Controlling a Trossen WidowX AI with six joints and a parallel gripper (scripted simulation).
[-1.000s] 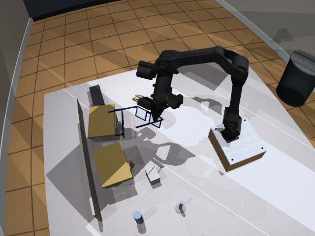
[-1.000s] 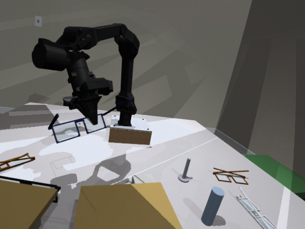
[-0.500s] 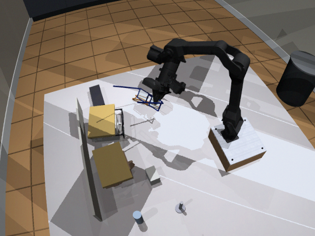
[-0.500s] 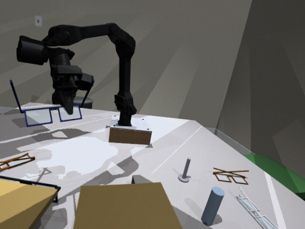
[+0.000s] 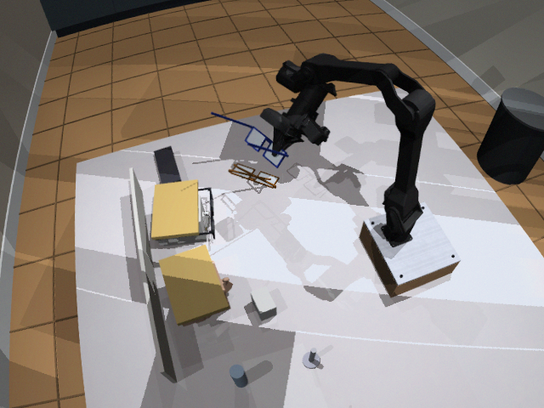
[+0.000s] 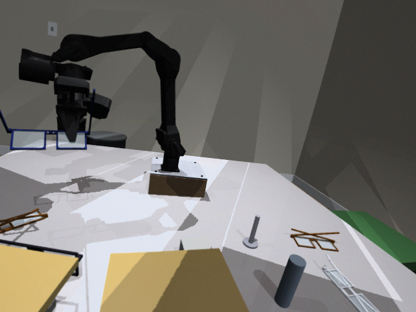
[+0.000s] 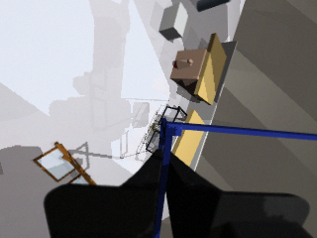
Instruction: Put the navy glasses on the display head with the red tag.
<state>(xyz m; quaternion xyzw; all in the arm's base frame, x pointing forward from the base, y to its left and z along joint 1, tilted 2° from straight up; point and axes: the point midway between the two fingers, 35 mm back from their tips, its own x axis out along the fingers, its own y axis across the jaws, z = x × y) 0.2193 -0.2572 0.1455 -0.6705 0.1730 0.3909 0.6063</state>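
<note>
My gripper tip is now 27 cm to the right of the white block, 18 cm above it and 14 cm short of it. Also, from my gripper tip: grey peg 44 cm to the left, 18 cm below, 8 cm ahead; then panel 38 cm ahead, 15 cm below, 9 cm to the left.
</note>
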